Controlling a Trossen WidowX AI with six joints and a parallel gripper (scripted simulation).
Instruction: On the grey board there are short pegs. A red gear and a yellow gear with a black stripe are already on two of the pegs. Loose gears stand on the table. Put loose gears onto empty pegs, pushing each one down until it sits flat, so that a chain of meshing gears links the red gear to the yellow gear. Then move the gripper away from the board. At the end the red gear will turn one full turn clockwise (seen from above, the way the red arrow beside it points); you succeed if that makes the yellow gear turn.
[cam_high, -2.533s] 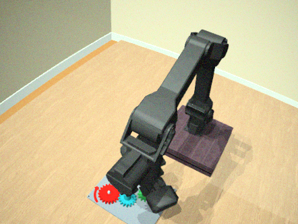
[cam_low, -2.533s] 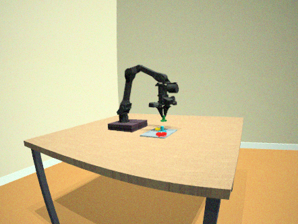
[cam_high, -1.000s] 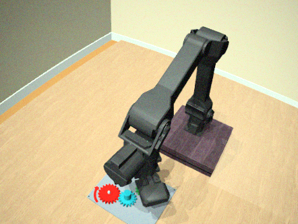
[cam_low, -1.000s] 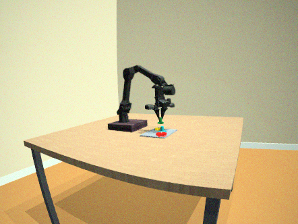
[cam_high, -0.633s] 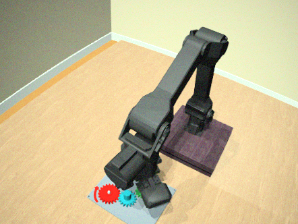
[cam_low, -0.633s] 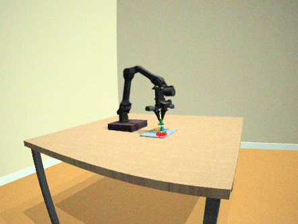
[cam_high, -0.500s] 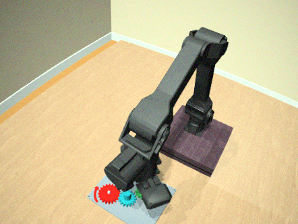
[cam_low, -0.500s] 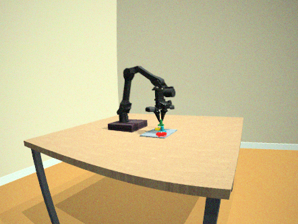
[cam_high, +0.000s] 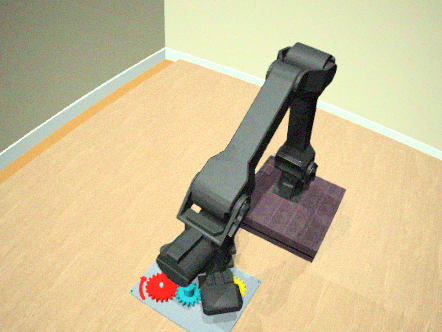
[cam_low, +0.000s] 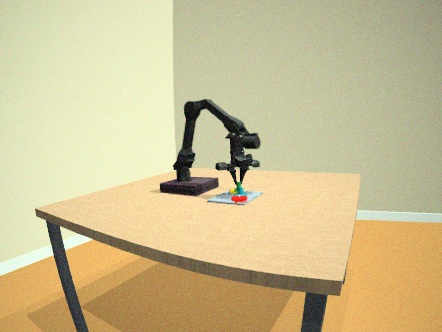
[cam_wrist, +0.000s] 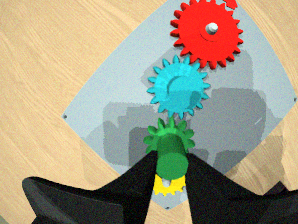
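Now: gripper tip 40 mm to the left of the teal gear, 30 mm above it and 20 mm short of it. The rest, counted from my gripper tip: yellow gear (40 mm below, 30 mm to the left, 30 mm behind); green gear (10 mm below); red gear (90 mm to the right, 40 mm below, 40 mm ahead).
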